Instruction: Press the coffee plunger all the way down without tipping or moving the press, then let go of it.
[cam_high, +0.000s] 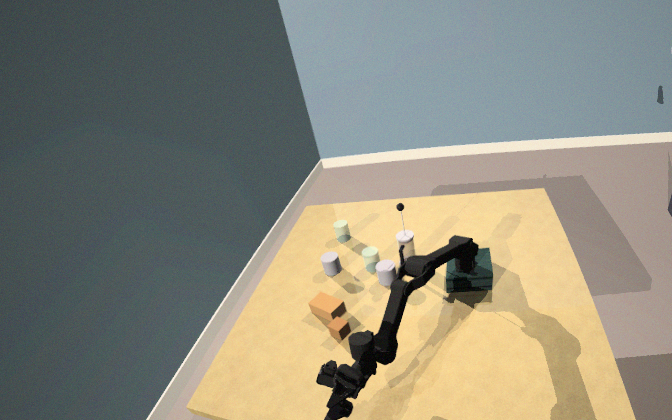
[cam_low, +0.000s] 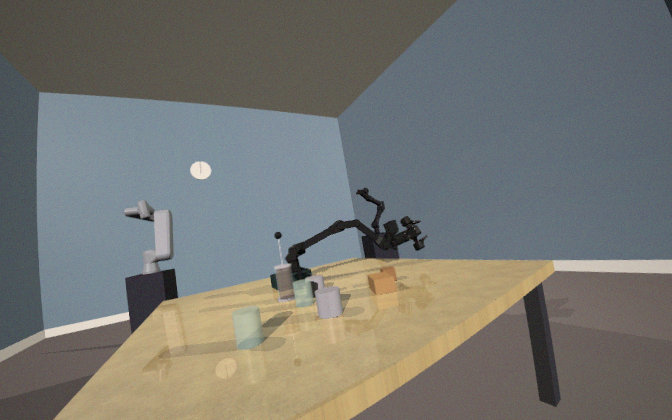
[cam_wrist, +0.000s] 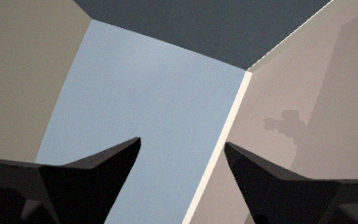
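My gripper tip is 8 cm short of the coffee press, 76 cm to the left of it and 5 cm above it.
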